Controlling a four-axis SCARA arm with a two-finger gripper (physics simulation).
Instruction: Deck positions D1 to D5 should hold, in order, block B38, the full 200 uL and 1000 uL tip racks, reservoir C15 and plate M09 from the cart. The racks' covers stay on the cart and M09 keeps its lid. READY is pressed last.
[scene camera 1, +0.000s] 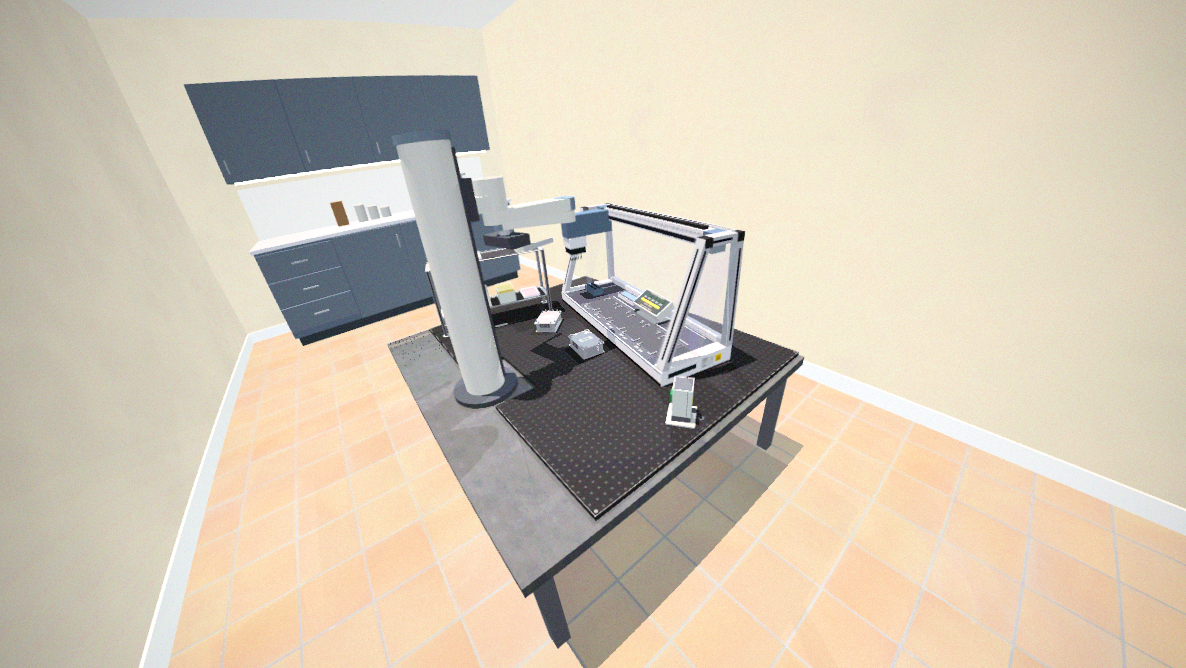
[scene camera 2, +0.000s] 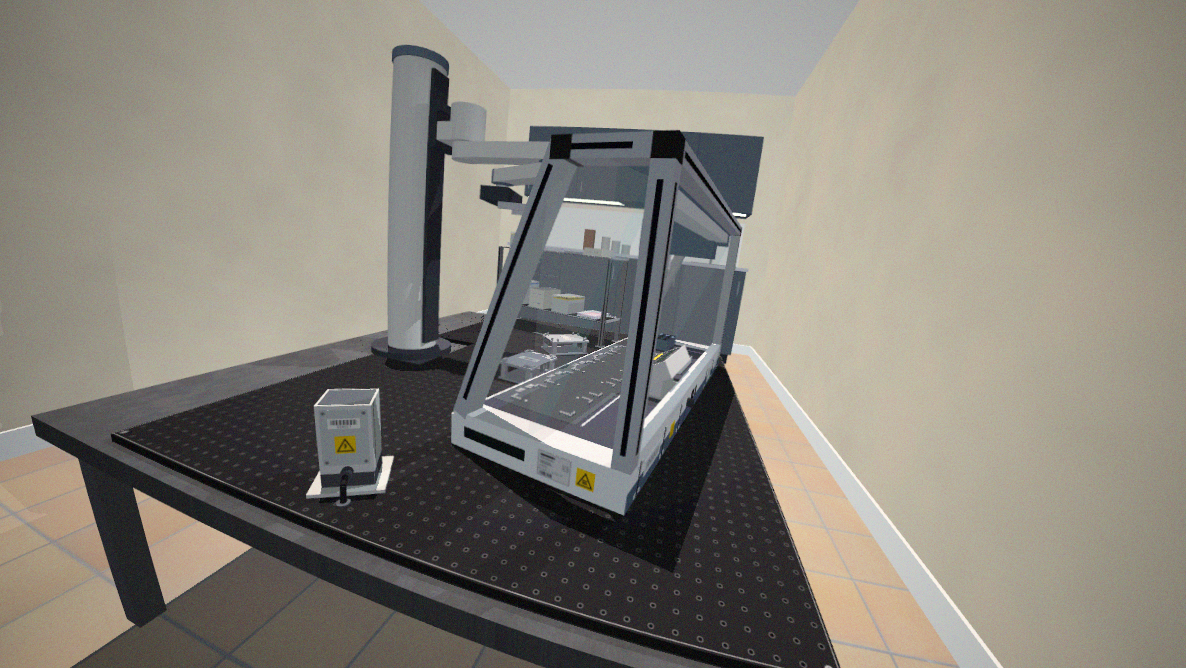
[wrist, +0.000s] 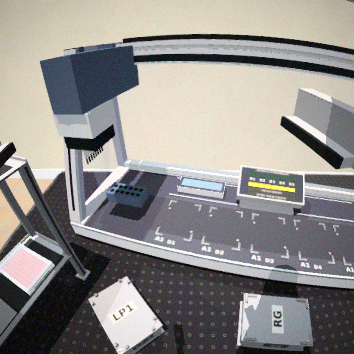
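My gripper (scene camera 1: 520, 248) (wrist: 146, 111) is open and empty, high above the table between the column and the deck. In the wrist view, deck (wrist: 225, 225) positions D1 to D4 are bare; D5 is cut off by the edge. The status panel (wrist: 271, 187) (scene camera 1: 653, 303) has a yellow band; its READY button cannot be read. The cart (wrist: 54, 220) (scene camera 2: 605, 298) holds a pink-topped plate (wrist: 26, 267) (scene camera 1: 529, 292), a yellow-topped rack (scene camera 1: 504, 292) (scene camera 2: 568, 302) and a pale box (scene camera 2: 544, 297) on its lower shelf. Their labels are unreadable. The upper shelf is mostly hidden.
A dark blue block with holes (wrist: 126, 192) and a light-blue tray (wrist: 201, 185) sit on the deck. The pipetting head (wrist: 87, 82) (scene camera 1: 585, 222) hangs at the left end. Stands LP1 (wrist: 110, 305) (scene camera 1: 547, 321) and RG (wrist: 295, 320) (scene camera 1: 586, 342) stand before it; a bin (scene camera 2: 346, 431) is near the table edge.
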